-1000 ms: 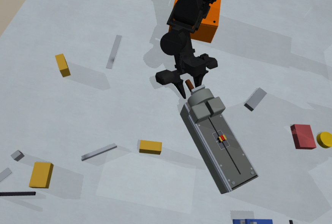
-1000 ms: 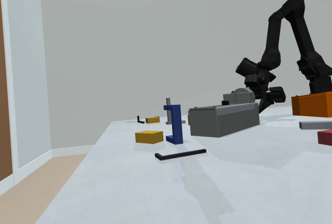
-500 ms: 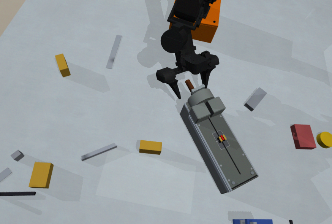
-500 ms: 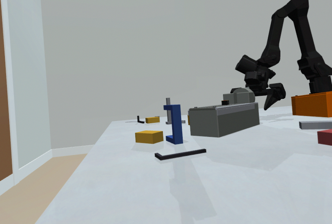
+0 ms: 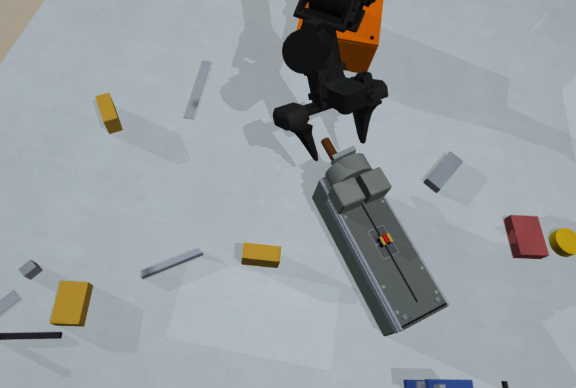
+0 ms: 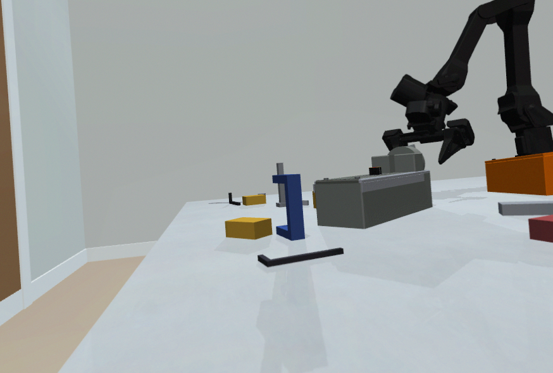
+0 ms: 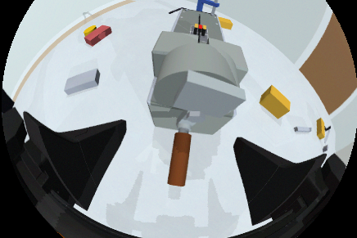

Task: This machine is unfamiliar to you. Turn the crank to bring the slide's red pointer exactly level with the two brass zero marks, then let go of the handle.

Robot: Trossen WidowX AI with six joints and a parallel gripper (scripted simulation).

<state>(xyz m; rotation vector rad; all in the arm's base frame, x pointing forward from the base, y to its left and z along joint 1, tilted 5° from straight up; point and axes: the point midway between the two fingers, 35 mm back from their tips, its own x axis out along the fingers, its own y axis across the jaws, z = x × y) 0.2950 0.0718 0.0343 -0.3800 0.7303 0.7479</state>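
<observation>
My gripper tip is now 20 mm above the brown handle, 10 mm to the left of it and 10 mm past it. The rest, counted from my gripper tip: red pointer: 120 mm ahead, 110 mm to the left; then grey block: 200 mm to the left, 100 mm behind, 80 mm below; then blue clamp: 290 mm ahead, 250 mm to the left, 30 mm below.
</observation>
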